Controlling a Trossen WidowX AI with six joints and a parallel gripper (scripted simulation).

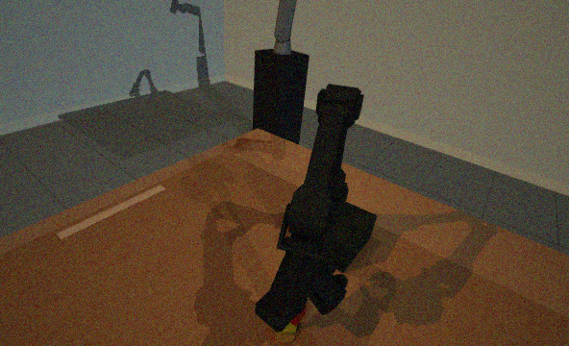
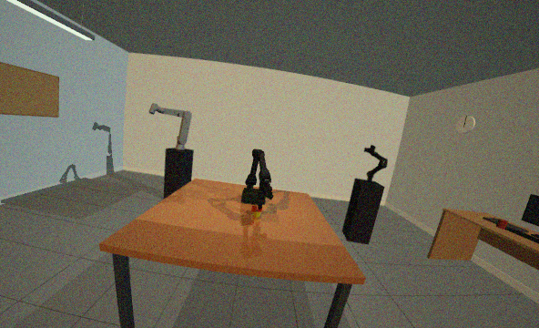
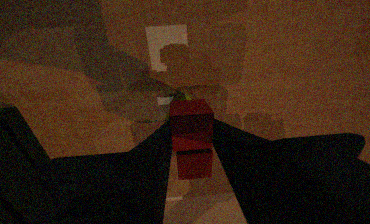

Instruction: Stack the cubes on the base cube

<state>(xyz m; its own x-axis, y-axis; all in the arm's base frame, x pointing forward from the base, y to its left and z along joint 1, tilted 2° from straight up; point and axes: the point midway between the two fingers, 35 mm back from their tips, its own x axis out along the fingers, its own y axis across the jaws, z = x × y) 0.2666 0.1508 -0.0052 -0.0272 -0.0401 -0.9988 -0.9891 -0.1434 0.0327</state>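
The yellow base cube is 4 cm below my gripper tip and 2 cm to the right of it.
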